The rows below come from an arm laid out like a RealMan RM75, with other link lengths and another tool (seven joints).
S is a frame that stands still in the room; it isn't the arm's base.
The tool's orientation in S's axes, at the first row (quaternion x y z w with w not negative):
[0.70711, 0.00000, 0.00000, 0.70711]
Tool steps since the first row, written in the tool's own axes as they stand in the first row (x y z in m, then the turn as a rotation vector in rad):
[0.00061, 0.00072, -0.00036, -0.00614, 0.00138, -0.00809]
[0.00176, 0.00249, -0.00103, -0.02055, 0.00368, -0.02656]
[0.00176, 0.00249, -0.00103, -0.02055, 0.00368, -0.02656]
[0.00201, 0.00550, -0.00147, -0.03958, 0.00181, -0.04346]
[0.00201, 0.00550, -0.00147, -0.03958, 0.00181, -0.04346]
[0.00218, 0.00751, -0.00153, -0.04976, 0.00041, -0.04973]
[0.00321, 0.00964, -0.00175, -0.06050, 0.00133, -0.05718]
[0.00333, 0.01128, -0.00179, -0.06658, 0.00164, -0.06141]
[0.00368, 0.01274, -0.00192, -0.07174, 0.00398, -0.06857]
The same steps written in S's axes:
[0.00061, 0.00036, 0.00072, -0.00614, 0.00809, 0.00138]
[0.00176, 0.00103, 0.00249, -0.02055, 0.02656, 0.00368]
[0.00176, 0.00103, 0.00249, -0.02055, 0.02656, 0.00368]
[0.00201, 0.00147, 0.00550, -0.03958, 0.04346, 0.00181]
[0.00201, 0.00147, 0.00550, -0.03958, 0.04346, 0.00181]
[0.00218, 0.00153, 0.00751, -0.04976, 0.04973, 0.00041]
[0.00321, 0.00175, 0.00964, -0.06050, 0.05718, 0.00133]
[0.00333, 0.00179, 0.01128, -0.06658, 0.06141, 0.00164]
[0.00368, 0.00192, 0.01274, -0.07174, 0.06857, 0.00398]

